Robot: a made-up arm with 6 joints. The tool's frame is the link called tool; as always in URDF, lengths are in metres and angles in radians. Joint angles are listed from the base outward. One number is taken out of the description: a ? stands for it. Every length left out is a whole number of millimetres.
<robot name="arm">
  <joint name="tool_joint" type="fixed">
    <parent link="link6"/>
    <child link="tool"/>
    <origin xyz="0 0 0" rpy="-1.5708 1.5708 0"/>
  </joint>
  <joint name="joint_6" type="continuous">
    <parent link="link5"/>
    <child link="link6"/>
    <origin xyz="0 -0.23 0" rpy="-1.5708 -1.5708 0"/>
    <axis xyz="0 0 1"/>
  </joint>
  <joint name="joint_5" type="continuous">
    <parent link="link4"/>
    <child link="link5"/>
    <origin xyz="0 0 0" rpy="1.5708 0 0"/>
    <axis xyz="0 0 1"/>
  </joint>
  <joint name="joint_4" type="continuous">
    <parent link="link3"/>
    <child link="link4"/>
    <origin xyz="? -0.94 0" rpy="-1.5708 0 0"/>
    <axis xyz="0 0 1"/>
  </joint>
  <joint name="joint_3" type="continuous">
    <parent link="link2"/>
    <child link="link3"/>
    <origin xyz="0 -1.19 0" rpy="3.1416 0 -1.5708"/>
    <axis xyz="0 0 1"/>
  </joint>
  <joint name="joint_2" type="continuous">
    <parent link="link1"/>
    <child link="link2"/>
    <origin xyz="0.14 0 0" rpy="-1.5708 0 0"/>
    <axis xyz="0 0 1"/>
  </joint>
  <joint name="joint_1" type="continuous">
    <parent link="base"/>
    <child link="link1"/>
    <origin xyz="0 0 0.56"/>
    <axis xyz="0 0 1"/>
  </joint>
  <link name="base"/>
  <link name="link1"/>
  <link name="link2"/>
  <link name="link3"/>
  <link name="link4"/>
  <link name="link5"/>
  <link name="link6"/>
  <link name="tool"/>
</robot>
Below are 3 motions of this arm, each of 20 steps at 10 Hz.
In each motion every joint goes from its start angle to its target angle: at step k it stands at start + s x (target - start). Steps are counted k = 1, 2, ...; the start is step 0. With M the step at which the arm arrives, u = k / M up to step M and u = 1 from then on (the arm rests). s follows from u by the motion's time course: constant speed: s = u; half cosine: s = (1 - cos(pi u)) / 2; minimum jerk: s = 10 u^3 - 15 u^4 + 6 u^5.
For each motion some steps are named. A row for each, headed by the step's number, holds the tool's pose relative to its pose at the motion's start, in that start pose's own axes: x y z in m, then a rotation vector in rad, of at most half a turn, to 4 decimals.
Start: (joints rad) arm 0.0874 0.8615 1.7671 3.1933 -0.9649 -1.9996
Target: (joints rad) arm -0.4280 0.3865 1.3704 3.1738 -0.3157 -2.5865
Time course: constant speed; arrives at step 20
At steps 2, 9, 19, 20:
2: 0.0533 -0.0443 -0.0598 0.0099 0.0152 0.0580
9: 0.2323 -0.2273 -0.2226 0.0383 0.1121 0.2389
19: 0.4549 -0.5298 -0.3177 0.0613 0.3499 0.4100
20: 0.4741 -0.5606 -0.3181 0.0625 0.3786 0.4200

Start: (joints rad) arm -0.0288 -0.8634 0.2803 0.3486 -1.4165 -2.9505
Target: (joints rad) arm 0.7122 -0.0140 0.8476 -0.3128 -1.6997 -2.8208
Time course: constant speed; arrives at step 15
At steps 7, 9, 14, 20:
7: 0.3505 -0.1530 -0.3619 -0.1919 -0.0818 -0.6623
9: 0.4237 -0.2591 -0.4485 -0.2640 -0.1048 -0.8474
14: 0.5136 -0.6147 -0.6052 -0.4753 -0.1610 -1.2993
20: 0.5130 -0.6967 -0.6238 -0.5227 -0.1720 -1.3876

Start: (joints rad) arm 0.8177 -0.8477 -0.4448 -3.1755 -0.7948 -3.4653
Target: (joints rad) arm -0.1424 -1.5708 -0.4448 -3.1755 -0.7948 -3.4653
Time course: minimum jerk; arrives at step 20
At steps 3, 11, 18, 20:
3: -0.0120 0.0075 0.0272 -0.0234 -0.0217 -0.0018
11: -0.3619 0.4323 0.3480 -0.5563 -0.4359 0.0613
18: -0.6374 0.8502 0.1734 -0.9549 -0.6484 0.2194
20: -0.6430 0.8583 0.1658 -0.9635 -0.6520 0.2238

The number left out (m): 0.23
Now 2 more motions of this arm.
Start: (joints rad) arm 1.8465 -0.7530 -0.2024 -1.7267 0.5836 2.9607
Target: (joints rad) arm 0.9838 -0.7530 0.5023 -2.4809 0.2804 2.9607
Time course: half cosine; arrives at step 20
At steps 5, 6, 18, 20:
5: -0.0373 -0.1107 0.0148 0.0980 0.0203 -0.0883
6: -0.0578 -0.1536 0.0246 0.1349 0.0221 -0.1276
18: -0.4955 -0.4591 0.3990 0.3645 -0.2685 -0.6881
20: -0.5108 -0.4579 0.4183 0.3628 -0.2858 -0.7039

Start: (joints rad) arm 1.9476 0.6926 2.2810 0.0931 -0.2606 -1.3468
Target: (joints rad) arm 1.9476 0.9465 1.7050 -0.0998 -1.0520 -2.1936
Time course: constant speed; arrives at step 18
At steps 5, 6, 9, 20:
5: 0.0212 -0.3616 -0.1193 0.2757 0.0816 -0.4451
6: 0.0138 -0.4337 -0.1435 0.3284 0.0853 -0.5371
9: -0.0312 -0.6453 -0.2150 0.4782 0.0706 -0.8174
20: -0.3404 -1.1919 -0.4052 0.8033 -0.2127 -1.6703

